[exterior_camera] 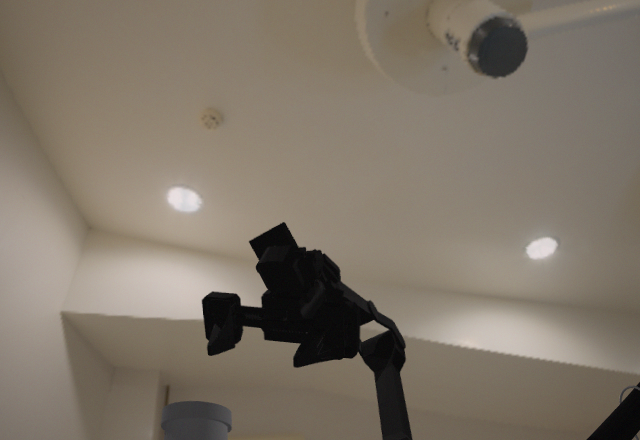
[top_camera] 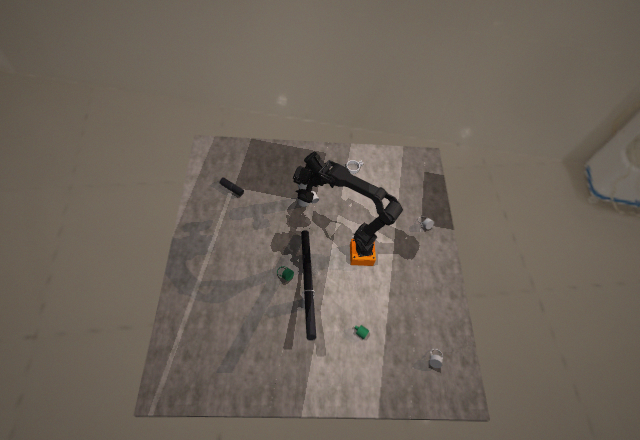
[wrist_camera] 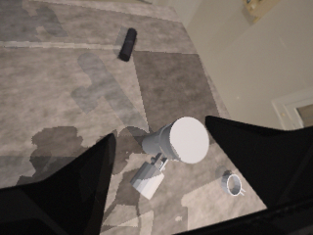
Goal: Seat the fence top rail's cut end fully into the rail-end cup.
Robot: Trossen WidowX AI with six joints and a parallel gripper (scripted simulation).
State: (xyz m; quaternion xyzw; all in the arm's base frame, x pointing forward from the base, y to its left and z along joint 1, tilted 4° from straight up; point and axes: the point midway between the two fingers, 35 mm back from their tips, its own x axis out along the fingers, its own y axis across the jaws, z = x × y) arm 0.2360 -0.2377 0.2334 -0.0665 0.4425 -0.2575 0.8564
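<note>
Right now my gripper tip is 60 mm past the pale rail-end cup, 10 mm to the right of it and 100 mm above it. The rest, counted from my gripper tip: short black cylinder 290 mm ahead, 170 mm to the right, 230 mm below.
</note>
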